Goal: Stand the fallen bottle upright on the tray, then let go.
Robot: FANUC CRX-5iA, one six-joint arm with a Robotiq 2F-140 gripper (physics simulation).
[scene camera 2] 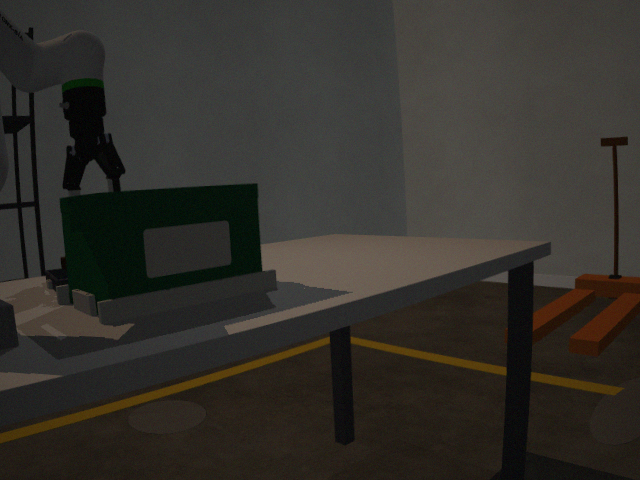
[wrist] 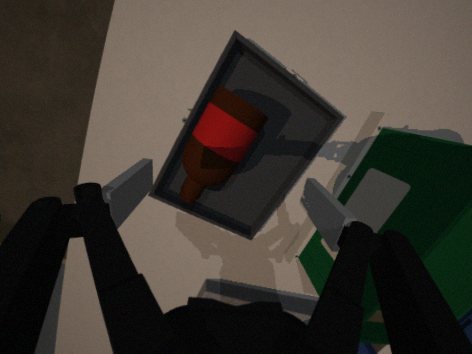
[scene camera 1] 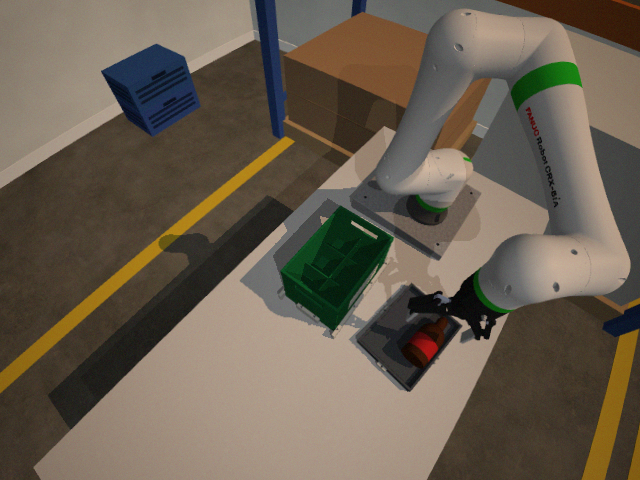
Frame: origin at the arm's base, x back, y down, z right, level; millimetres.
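Seen in the pictures: gripper, fingertip midpoint: (wrist: 230,182) (scene camera 1: 435,327); arm's base at its link origin: (scene camera 1: 426,208).
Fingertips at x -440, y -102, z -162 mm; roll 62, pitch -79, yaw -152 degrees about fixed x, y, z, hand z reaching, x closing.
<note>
Pixels of each thing's top centre, then the offset from my fingertips to it. "spot": a spot on its surface instead. Level surfaces: height alone.
- brown bottle at its top centre: (wrist: 213,162) (scene camera 1: 433,335) dx +3, dy +57, dz -14 mm
- grey tray at a spot on its surface: (wrist: 300,100) (scene camera 1: 376,354) spot: dx -101, dy +131, dz +92 mm
- green crate at its top centre: (scene camera 2: 157,190) (wrist: 459,278) (scene camera 1: 339,253) dx +40, dy -39, dz +307 mm
- table at its surface level: dy +136 mm
A brown bottle (scene camera 1: 423,347) (wrist: 225,132) with a red label lies on its side in the grey tray (scene camera 1: 385,351) (wrist: 300,100), close to one long wall. In the wrist view its base is toward the top and its neck points down-left, to the tray's near corner. My gripper (scene camera 1: 448,320) (scene camera 2: 94,190) (wrist: 230,182) is wide open and empty, above the neck end of the tray. In the wrist view the neck shows between the two finger pads, nearer the left one. In scene camera 2 the green crate hides most of the tray and the fingertips.
A green crate (scene camera 1: 338,307) (scene camera 2: 242,206) (wrist: 435,195) with dividers stands beside the tray, near the right finger in the wrist view. The robot's base plate (scene camera 1: 382,219) is behind them on the table (scene camera 1: 232,392) (scene camera 2: 413,248). The table edge runs past the tray's bottle side.
</note>
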